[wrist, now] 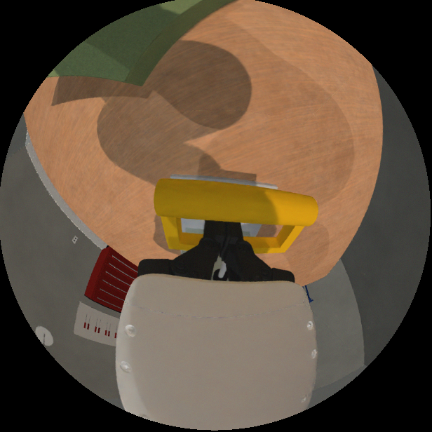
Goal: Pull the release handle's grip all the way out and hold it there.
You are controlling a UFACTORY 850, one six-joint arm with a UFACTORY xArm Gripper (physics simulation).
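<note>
The release handle's yellow grip (235,201) lies across the middle of the wrist view, a thick bar with a yellow frame below it that forms a loop. A pale mounting plate (192,226) shows partly through the loop and as a thin strip above the bar. My gripper (220,215) is shut with nothing between its fingers. The fingers reach into the loop, and their tips are hidden beneath the thick bar. Whether they touch the bar cannot be told.
A green object (115,55) stands at the upper left on the wooden table top (300,125). A red ribbed object (112,280) and a pale panel with small red marks (95,324) show at the lower left, beyond the table's edge. A small blue item (308,294) shows at the lower right.
</note>
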